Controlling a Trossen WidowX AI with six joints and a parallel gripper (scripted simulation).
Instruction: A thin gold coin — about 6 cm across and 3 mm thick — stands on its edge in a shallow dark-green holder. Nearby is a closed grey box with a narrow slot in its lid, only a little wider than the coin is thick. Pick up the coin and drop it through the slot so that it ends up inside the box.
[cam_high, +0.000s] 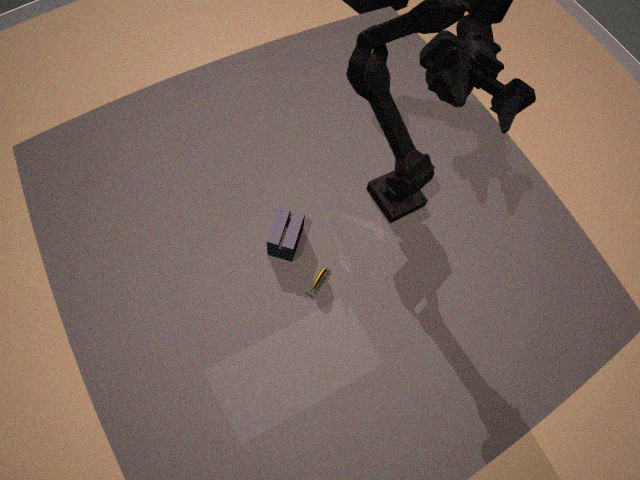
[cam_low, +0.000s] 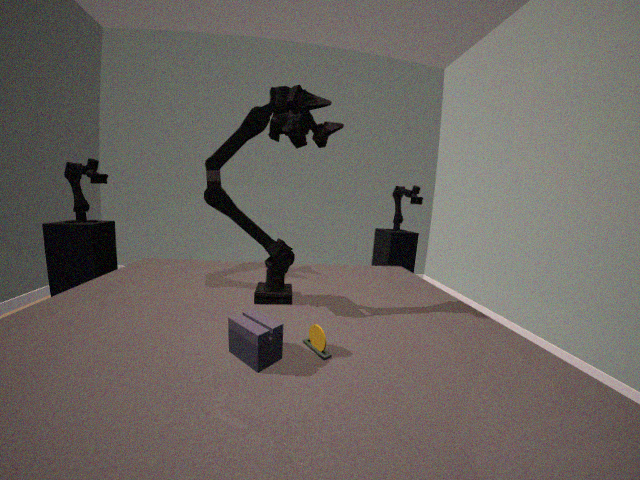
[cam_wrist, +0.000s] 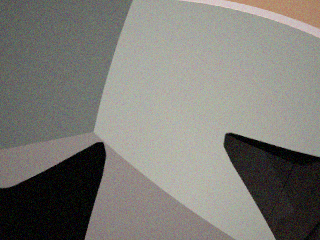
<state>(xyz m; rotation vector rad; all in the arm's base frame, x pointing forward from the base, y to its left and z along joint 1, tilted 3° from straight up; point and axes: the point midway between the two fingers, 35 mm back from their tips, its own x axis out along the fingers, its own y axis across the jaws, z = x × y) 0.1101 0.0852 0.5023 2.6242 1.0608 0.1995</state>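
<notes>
The gold coin lies 51 cm below my gripper tip, 18 cm ahead of it and 7 cm to the right of it.
</notes>
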